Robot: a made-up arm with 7 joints.
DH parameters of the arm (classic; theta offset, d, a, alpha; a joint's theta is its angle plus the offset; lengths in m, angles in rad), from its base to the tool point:
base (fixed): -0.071 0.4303 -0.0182 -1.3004
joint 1: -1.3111 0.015 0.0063 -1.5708
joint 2: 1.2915 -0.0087 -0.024 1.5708
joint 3: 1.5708 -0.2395 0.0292 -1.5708
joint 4: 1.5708 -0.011 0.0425 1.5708
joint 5: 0 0.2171 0.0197 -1.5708
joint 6: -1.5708 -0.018 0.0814 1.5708
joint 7: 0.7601 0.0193 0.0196 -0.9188
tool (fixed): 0.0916 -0.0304 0 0
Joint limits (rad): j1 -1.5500..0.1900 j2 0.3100..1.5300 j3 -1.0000..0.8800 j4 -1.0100..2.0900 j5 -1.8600..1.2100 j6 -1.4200..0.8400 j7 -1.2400..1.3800
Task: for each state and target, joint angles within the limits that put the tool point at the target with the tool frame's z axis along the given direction. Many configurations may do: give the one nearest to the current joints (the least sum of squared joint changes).
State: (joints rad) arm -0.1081 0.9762 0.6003 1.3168 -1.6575 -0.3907 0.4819
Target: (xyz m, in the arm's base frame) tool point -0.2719 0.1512 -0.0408 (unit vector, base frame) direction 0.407 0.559 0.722
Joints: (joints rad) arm 0.1900 0.3133 0.1632 1.5589 -1.2239 0.2537 0.7584
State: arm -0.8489 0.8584 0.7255 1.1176 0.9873 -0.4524 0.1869
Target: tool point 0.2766 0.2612 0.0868 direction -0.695 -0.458 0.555
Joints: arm -0.4111 0.3849 0.6344 0.7699 1.0298 -0.6908 0.5644
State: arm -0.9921 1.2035 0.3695 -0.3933 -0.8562 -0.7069 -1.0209
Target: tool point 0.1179 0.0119 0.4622 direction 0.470 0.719 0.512
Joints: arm -0.4276 1.3279 -0.3656 -1.0100 -1.2389 -1.1551 -1.1690
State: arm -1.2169 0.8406 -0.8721 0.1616 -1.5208 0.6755 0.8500
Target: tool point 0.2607 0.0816 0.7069 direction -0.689 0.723 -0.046
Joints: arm -1.3486 1.2695 0.0302 -0.2231 -1.7423 0.3308 0.8520
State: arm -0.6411 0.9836 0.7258 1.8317 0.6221 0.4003 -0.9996
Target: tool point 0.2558 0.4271 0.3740 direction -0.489 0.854 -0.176
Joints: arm -1.4710 1.5300 0.8800 1.8796 -0.0645 0.8223 -0.9114
